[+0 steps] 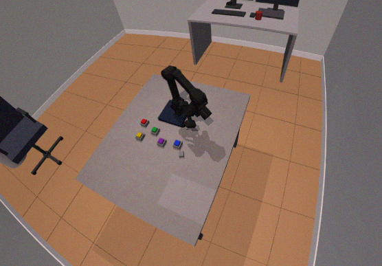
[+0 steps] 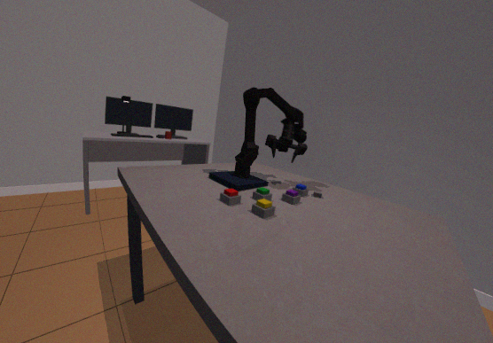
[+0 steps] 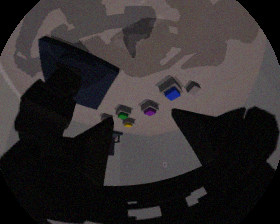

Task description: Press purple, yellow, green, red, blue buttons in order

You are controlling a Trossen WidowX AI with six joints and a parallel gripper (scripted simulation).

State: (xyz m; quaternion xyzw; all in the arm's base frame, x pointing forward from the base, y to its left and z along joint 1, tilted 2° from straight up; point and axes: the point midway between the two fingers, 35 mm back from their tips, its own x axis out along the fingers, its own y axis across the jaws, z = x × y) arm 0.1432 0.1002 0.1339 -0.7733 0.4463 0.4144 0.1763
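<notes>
The purple button lies 120 mm ahead of my gripper tip, 120 mm to the right of it and 90 mm below it. Also, from my gripper tip: green button 40 mm ahead, 200 mm to the right, 90 mm below; grey block 170 mm ahead, 40 mm to the left, 110 mm below; blue button 110 mm ahead, 90 mm below.
</notes>
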